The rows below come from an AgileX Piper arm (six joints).
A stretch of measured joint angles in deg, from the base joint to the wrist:
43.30, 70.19, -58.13, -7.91, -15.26, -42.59
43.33, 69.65, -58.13, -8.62, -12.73, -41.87
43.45, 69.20, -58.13, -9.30, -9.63, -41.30
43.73, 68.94, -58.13, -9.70, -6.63, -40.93
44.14, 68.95, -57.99, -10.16, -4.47, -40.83
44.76, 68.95, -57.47, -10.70, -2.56, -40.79
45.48, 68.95, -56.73, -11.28, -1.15, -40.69
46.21, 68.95, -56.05, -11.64, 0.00, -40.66
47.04, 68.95, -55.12, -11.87, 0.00, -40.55
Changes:
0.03, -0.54, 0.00, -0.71, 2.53, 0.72
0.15, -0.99, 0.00, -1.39, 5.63, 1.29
0.43, -1.25, 0.00, -1.79, 8.63, 1.66
0.84, -1.24, 0.14, -2.25, 10.79, 1.76
1.46, -1.24, 0.66, -2.79, 12.70, 1.80
2.18, -1.24, 1.40, -3.37, 14.11, 1.90
2.91, -1.24, 2.08, -3.73, 15.26, 1.93
3.74, -1.24, 3.01, -3.96, 15.26, 2.04

